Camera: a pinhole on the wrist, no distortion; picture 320 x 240 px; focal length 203.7 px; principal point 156.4 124.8 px. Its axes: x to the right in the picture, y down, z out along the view. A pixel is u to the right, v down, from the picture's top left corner.
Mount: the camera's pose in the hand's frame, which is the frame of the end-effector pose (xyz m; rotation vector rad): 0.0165 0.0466 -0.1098 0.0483 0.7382 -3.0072
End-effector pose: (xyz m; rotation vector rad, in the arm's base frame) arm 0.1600 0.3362 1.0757 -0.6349 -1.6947 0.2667
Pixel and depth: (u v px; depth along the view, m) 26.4 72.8 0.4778
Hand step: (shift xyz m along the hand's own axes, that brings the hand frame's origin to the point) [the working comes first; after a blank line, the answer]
In the camera's frame: -0.3049 -0.1220 0.4778

0.3054 -0.0558 0.3823
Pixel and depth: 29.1 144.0 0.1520
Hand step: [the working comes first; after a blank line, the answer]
In the camera's frame: -0.0950 0.0143 0.1520

0.1091 -0.0331 0.0221
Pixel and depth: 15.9 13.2 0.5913
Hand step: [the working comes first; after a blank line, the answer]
In the camera's frame: -0.4078 -0.3240 0.5913

0.3957 0.0741 0.5804
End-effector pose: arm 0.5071 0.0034 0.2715 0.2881 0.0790 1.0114
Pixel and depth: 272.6 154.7 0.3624
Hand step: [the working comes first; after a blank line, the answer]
In the camera's frame: 0.2067 0.0532 0.3624

-0.1943 -0.1759 0.1782
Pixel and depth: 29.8 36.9 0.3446
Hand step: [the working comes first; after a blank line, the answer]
In the camera's frame: -0.2142 -0.1487 0.3446

0.2160 0.0263 0.2730
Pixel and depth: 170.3 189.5 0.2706
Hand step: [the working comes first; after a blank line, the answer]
In the camera's frame: 0.0185 0.0859 0.2706

-0.0029 -0.1556 0.0895
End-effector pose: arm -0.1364 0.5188 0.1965 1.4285 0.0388 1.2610
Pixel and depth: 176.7 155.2 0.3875
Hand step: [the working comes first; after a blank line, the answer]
In the camera's frame: 0.0386 0.0578 0.3875

-0.0267 -0.1856 0.2052
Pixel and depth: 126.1 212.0 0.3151
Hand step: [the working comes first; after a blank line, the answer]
In the camera's frame: -0.0469 0.1349 0.3151

0.0640 -0.2172 0.1090
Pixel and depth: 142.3 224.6 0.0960
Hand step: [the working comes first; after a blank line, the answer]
In the camera's frame: -0.0066 0.0470 0.0960

0.0236 -0.0393 -0.0462
